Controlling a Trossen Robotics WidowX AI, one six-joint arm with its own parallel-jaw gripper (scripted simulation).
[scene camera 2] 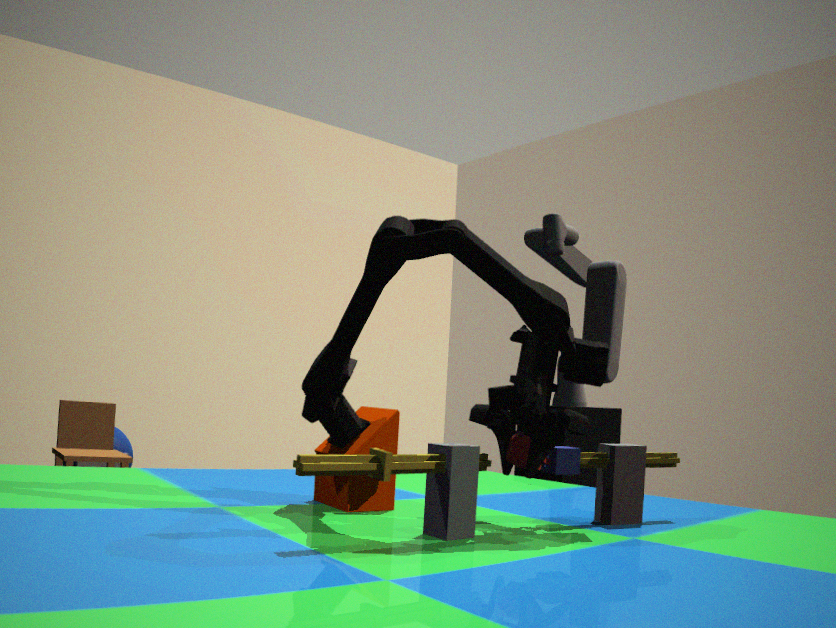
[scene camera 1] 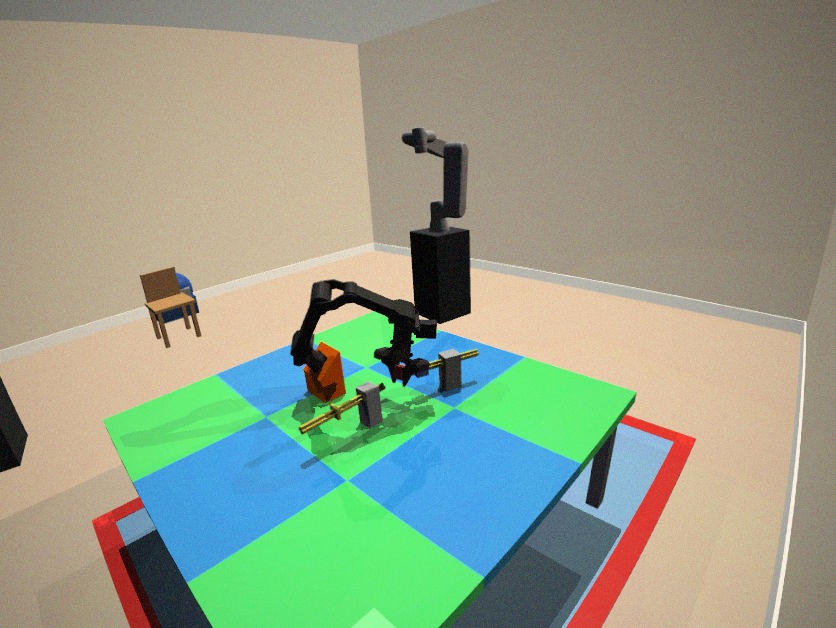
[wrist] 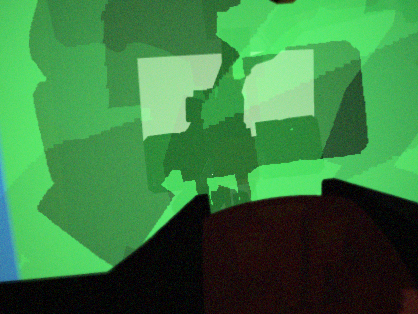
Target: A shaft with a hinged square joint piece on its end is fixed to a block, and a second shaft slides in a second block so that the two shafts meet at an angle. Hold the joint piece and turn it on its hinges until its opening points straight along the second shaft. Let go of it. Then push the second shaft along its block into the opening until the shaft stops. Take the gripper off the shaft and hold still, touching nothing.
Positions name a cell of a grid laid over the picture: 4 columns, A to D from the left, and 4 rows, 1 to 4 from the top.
My gripper shows in scene camera 2 (C4), in scene camera 1 (B3) and in the wrist view (C3).
